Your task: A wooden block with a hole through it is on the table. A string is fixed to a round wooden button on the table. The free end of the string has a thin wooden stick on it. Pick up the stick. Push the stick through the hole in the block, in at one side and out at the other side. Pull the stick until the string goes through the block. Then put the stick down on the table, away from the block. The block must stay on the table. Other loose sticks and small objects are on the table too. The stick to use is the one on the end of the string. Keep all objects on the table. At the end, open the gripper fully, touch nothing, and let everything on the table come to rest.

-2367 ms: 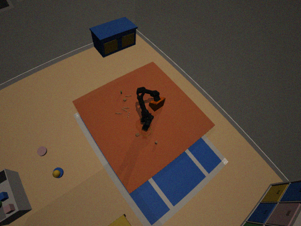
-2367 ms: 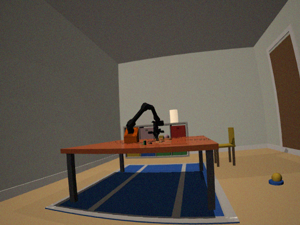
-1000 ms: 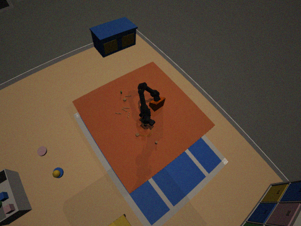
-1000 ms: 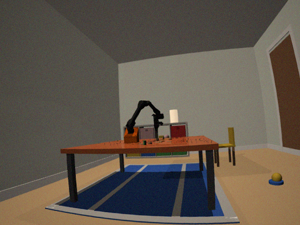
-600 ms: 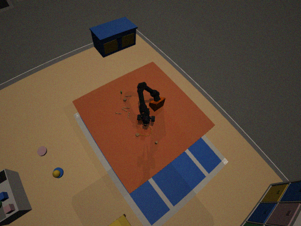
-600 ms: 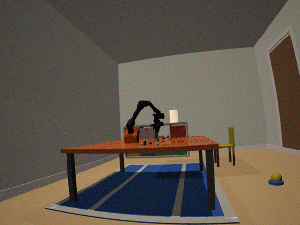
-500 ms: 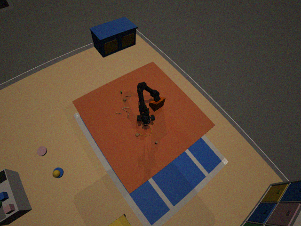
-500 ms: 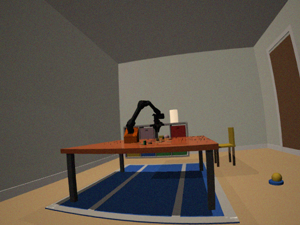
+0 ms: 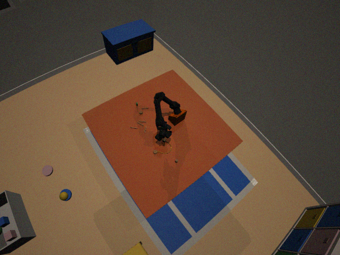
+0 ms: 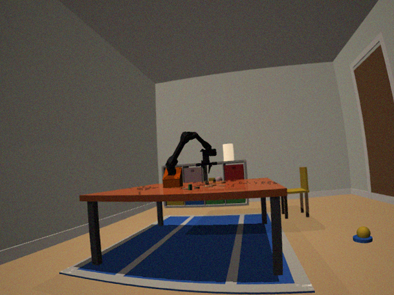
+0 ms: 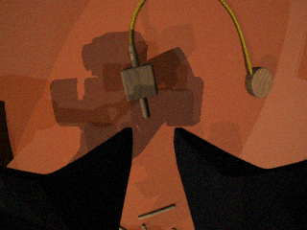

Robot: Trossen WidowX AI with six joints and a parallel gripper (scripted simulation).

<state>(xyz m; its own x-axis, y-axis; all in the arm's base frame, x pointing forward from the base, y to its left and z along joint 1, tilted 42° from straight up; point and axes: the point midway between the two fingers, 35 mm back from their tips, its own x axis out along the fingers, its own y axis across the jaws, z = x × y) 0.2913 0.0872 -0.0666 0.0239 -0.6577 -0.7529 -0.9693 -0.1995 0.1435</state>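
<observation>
Now: gripper tip 1 cm past the wooden block, 2 cm to the right of it and 8 cm above it. Round my gripper tip: green object 4 cm behind, 52 cm to the right, 8 cm below; thin wooden stick 2 cm behind, 3 cm to the left, 8 cm below.
</observation>
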